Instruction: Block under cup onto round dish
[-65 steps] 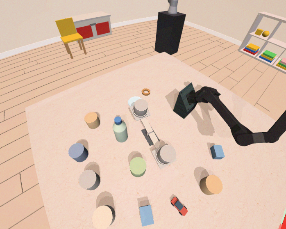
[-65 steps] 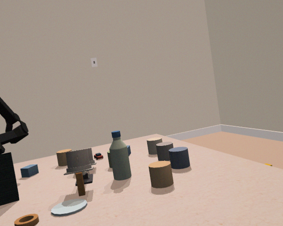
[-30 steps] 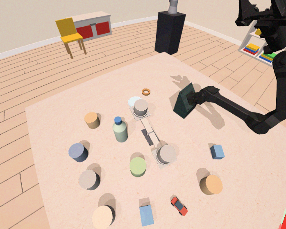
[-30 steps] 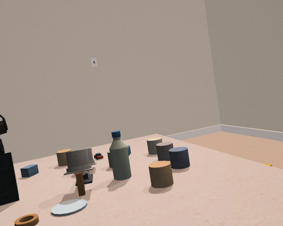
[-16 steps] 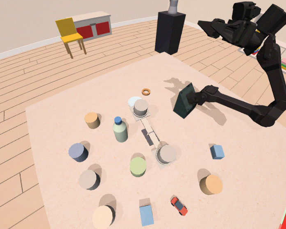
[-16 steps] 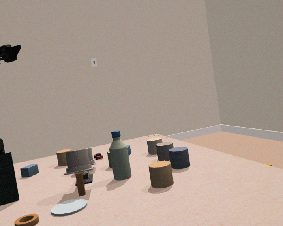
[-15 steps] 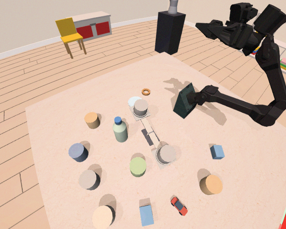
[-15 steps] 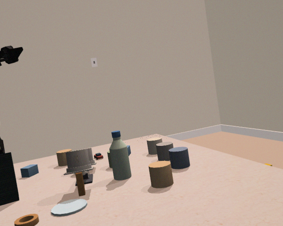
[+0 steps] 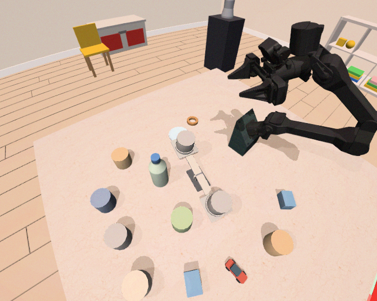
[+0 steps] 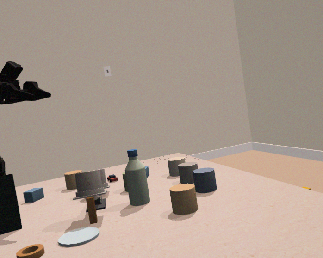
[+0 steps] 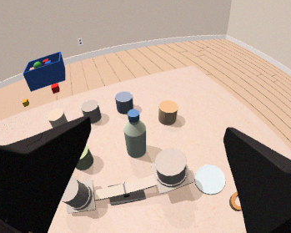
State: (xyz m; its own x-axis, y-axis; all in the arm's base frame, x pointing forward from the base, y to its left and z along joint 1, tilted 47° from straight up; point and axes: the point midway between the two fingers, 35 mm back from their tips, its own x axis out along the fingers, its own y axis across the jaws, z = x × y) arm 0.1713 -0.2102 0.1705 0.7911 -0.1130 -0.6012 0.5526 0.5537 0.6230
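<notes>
The pale block lies 14 cm ahead of my gripper tip, 15 cm to the left of it and 33 cm below it. From my gripper tip the other things lie so: grey cup 7 cm ahead, 12 cm to the right, 26 cm below; then balance 11 cm ahead, 2 cm to the left, 34 cm below; then green bottle 23 cm ahead, 8 cm to the right, 26 cm below.
</notes>
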